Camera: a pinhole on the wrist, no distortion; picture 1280 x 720 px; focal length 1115.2 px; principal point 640.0 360.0 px. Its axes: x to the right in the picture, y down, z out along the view. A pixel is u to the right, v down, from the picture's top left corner.
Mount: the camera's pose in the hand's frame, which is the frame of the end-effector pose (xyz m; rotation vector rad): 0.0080 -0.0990 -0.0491 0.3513 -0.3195 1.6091
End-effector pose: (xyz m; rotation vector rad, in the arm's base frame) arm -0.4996 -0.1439 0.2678 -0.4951 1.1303 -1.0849
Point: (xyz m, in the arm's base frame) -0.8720 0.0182 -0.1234
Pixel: behind the camera
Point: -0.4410 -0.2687 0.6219
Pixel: 376.1 632.3
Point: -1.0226 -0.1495 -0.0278
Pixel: behind the camera
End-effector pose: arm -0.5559 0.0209 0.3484 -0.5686 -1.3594 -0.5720
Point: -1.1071 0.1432 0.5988
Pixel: 725.6 78.9
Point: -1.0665 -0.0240 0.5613
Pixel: 421.0 90.4
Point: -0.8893 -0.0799 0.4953
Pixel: 299.1 46.2
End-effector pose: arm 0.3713 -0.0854 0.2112 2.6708 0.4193 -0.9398
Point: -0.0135 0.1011 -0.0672
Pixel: 499.1 602.1
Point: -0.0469 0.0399 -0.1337
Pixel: 654.8 554.0
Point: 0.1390 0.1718 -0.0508
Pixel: 265.3 320.9
